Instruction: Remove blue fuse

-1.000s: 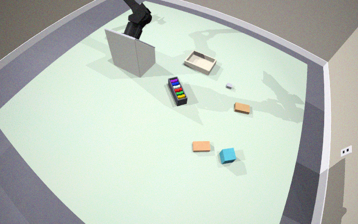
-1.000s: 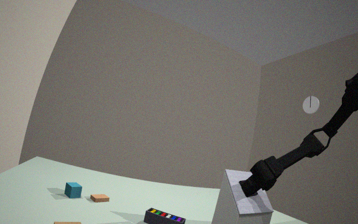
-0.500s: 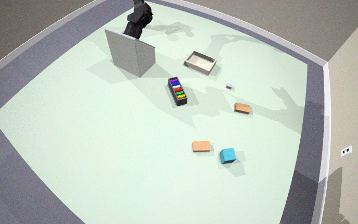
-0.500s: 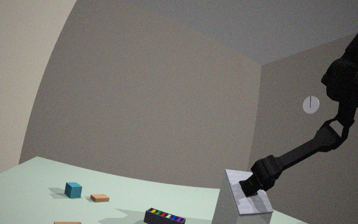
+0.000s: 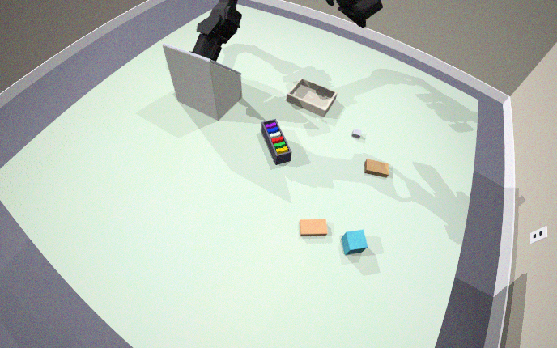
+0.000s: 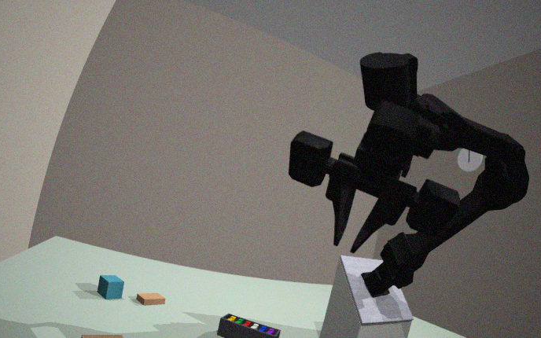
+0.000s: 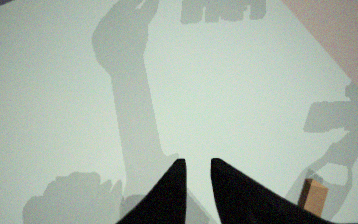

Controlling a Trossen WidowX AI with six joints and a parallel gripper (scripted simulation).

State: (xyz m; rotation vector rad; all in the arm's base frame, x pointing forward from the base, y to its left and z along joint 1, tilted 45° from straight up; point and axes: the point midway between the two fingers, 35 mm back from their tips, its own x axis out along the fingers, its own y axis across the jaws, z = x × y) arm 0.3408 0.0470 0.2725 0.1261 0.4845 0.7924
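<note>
My gripper tip is 13 cm past the blue fuse, 29 cm to the left of it and 23 cm above it. The rest, counted from my gripper tip: purple fuse: 14 cm behind, 28 cm to the right, 23 cm below; white tray: 8 cm behind, 9 cm to the right, 25 cm below; small grey cube: 9 cm ahead, 16 cm to the right, 25 cm below.
</note>
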